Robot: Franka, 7 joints.
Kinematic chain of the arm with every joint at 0, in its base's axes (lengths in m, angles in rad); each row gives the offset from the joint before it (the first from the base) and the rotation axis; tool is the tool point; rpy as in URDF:
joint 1: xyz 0 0 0.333 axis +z
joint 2: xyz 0 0 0 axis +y
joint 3: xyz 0 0 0.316 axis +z
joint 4: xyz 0.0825 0 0 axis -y
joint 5: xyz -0.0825 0 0.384 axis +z
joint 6: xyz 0 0 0 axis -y
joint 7: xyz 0.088 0 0 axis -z
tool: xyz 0 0 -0.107 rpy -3.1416 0 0
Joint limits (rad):
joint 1: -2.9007..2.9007
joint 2: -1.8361..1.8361
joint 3: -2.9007..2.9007
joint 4: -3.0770..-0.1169
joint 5: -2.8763..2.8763
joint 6: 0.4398..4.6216
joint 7: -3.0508..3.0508
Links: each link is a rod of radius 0.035 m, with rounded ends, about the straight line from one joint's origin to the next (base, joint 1, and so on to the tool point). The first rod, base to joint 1, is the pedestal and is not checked.
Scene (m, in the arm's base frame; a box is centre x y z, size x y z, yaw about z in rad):
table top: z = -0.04
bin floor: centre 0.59 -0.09 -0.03 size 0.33 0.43 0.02 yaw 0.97
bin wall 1: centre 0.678 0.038 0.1 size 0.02 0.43 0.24 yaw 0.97
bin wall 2: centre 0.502 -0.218 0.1 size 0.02 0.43 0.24 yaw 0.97
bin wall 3: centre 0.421 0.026 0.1 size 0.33 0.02 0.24 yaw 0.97
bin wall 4: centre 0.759 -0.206 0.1 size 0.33 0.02 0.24 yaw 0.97
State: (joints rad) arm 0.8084 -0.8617 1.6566 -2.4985 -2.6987 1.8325 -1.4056
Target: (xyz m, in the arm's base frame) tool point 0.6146 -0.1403 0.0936
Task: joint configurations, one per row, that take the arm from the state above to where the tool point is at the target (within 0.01 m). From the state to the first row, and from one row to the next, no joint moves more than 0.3 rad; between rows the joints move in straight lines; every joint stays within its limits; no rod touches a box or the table.
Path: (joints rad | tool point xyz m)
1: 0.5635 -0.6325 1.3810 -2.4111 -2.6794 1.8232 -1.4056 | -0.2067 0.4761 0.4538
2: 0.3186 -0.4034 1.1054 -2.3237 -2.6602 1.8140 -1.4056 | 0.0630 0.5206 0.5271
3: 0.0736 -0.1742 0.8298 -2.2363 -2.6409 1.8047 -1.4056 | 0.3536 0.4188 0.5359
4: -0.1713 0.0550 0.5542 -2.1489 -2.6217 1.7955 -1.4056 | 0.5636 0.1766 0.4813
5: -0.4162 0.2841 0.2786 -2.0615 -2.6024 1.7862 -1.4056 | 0.6146 -0.1403 0.3829
6: -0.4126 0.5600 0.2671 -1.9785 -2.6164 1.8221 -1.4056 | 0.6305 -0.1467 0.2410
7: -0.4089 0.8360 0.2555 -1.8955 -2.6305 1.8581 -1.4056 | 0.6146 -0.1403 0.0936

